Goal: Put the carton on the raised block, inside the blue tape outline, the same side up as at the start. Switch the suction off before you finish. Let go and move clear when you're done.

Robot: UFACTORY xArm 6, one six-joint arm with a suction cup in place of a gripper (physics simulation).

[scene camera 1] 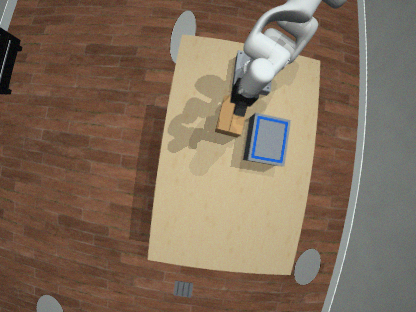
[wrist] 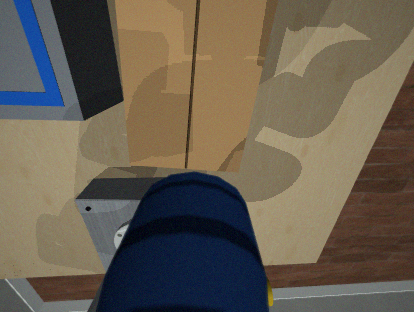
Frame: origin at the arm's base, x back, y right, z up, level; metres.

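Where they show: hand at its tool point: (wrist: pixel 193 217).
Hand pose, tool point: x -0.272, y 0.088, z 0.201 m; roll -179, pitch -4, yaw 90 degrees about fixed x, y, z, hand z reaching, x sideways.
Things, the pixels of their top centre, and the offset from my tool point. "spot": a spot on its surface instead. Level surfaces: height alone.
- tan carton at its top centre: (wrist: pixel 191 90) (scene camera 1: pixel 232 114) dx -0.023, dy -0.003, dz -0.140 m
- raised block at its top centre: (scene camera 1: pixel 270 139) dx -0.111, dy -0.219, dz -0.150 m
- grey top with the blue tape outline, surface spot: (wrist: pixel 41 55) spot: dx -0.047, dy -0.139, dz -0.150 m
- black side at a spot on its surface: (wrist: pixel 92 65) spot: dx -0.039, dy -0.118, dz -0.194 m
- wooden table at its surface level: dz -0.270 m
The tan carton (scene camera 1: pixel 225 117) (wrist: pixel 222 100) lies on the table with its seamed face up, beside the raised block (scene camera 1: pixel 269 140) (wrist: pixel 15 60). The block has a grey top with the blue tape outline (scene camera 1: pixel 272 119) (wrist: pixel 41 55) on it, and the carton is outside that outline. My suction gripper (scene camera 1: pixel 240 111) (wrist: pixel 195 182) is over the carton's block-side part in the scene view and carries nothing. Its dark blue body covers the lower middle of the wrist view. The cup's face is hidden, and its exact height over the carton does not show.
The robot's grey base plate (scene camera 1: pixel 239 65) (wrist: pixel 95 220) is at the table's base end, near the carton. The black side (wrist: pixel 92 65) of the raised block faces the carton across a narrow gap. The arm (scene camera 1: pixel 270 55) reaches over the base plate. The wooden table (scene camera 1: pixel 225 215) bears them all.
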